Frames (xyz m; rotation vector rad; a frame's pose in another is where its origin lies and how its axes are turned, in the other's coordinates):
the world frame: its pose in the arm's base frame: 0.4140 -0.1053 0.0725 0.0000 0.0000 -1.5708
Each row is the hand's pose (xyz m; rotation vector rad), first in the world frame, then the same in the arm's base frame.
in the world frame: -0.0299 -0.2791 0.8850 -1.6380 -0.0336 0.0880
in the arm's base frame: 0.1349 -0.0754 0.9575 -1.2688 1.2178 -1.0944
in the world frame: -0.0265 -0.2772 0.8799 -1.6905 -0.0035 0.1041
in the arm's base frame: 0.1368 -0.0788 0.9524 -1.2809 1.2756 -1.0535
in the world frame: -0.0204 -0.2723 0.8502 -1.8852 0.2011 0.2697
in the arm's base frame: 0.1417 -0.0849 0.9227 -1.2360 1.5312 -0.7913
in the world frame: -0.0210 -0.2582 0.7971 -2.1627 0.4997 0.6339
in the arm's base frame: 0.1558 -0.0843 0.8696 -1.1448 1.8327 -0.2668
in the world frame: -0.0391 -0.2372 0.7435 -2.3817 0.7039 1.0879
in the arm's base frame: 0.1768 -0.0662 0.8160 -1.0675 1.9632 0.3152
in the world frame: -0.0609 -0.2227 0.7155 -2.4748 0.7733 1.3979
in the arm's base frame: 0.1913 -0.0444 0.7880 -1.0268 1.9602 0.6689
